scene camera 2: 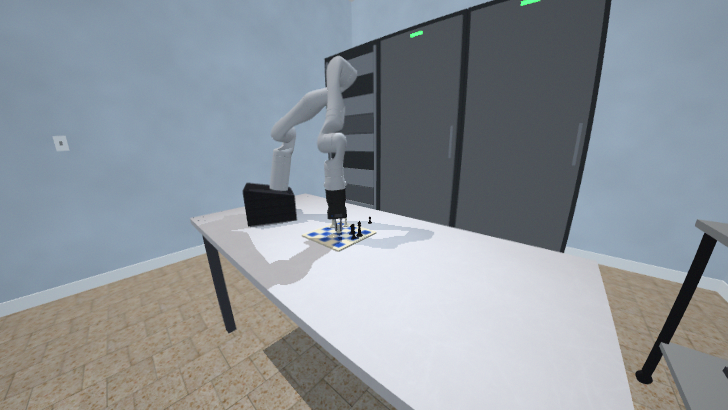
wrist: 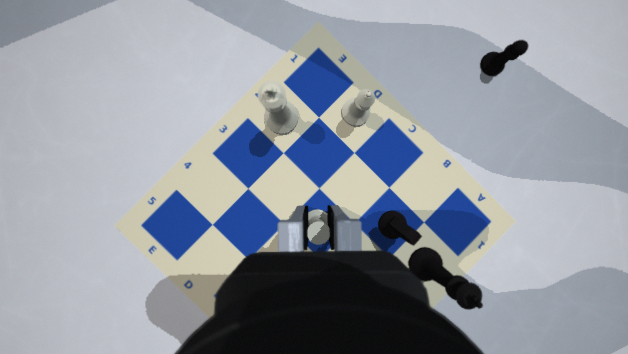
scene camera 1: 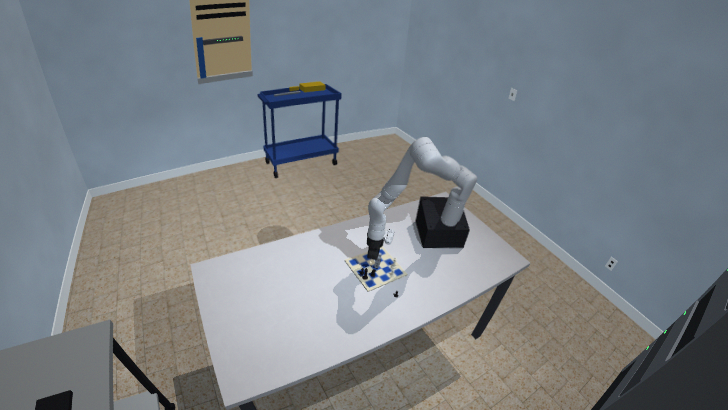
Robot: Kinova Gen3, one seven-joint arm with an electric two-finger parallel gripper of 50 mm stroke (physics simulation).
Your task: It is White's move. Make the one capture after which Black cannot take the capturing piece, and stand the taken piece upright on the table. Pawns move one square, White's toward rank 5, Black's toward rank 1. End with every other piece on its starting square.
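Places are measured from the arm's base along level axes (x right, y ahead, z up), in metres.
Pixels of known places: gripper, fingertip midpoint: (scene camera 2: 338, 230) (wrist: 317, 220) (scene camera 1: 377, 265); arm's base at its link origin: (scene camera 2: 278, 189) (scene camera 1: 449, 219).
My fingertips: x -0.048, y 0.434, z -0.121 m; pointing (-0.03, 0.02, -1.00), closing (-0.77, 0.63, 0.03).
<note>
For each thing: its top centre in the pictures, then the offset to it from my fingertips. Level surfaces: height alone.
- board at its top centre: (wrist: 319, 223) (scene camera 2: 339, 233) (scene camera 1: 375, 267) dz -0.012, dx +0.001, dy +0.005 m
- tall white crowned piece at its top centre: (wrist: 269, 88) dz +0.051, dx -0.029, dy -0.076 m
- smaller white piece at its top centre: (wrist: 369, 93) dz +0.031, dx -0.074, dy -0.043 m
- tall black piece at its top centre: (wrist: 480, 304) (scene camera 2: 359, 220) dz +0.051, dx -0.041, dy +0.081 m
- black pawn at its top centre: (wrist: 524, 44) (scene camera 1: 397, 291) (scene camera 2: 369, 216) dz +0.013, dx -0.186, dy -0.002 m
- white table at its surface level: dz -0.018 m
My gripper (scene camera 1: 372, 263) (scene camera 2: 338, 230) (wrist: 317, 220) is shut on a white piece (wrist: 318, 232) at C3; whether its base touches the board (scene camera 1: 367, 289) (scene camera 2: 338, 249) (wrist: 129, 226) cannot be told. In the wrist view a tall white crowned piece (wrist: 281, 116) stands on E2 and a smaller white piece (wrist: 355, 112) on D1. A short black piece (scene camera 2: 352, 231) (wrist: 392, 224), apparently a knight, stands on B2. A tall black piece (scene camera 2: 359, 229) (wrist: 425, 263) with a pointed top stands on A2. A black pawn (scene camera 1: 395, 293) (scene camera 2: 369, 220) (wrist: 492, 63) stands upright on the table, off the board. The gripper body hides the board's lower squares.
The robot's black base block (scene camera 1: 442, 224) (scene camera 2: 270, 205) stands on the white table (scene camera 1: 285, 325) (scene camera 2: 433, 305). The tall black piece is close to the gripper body's right side in the wrist view. A blue cart (scene camera 1: 300, 149) stands on the floor beyond the table.
</note>
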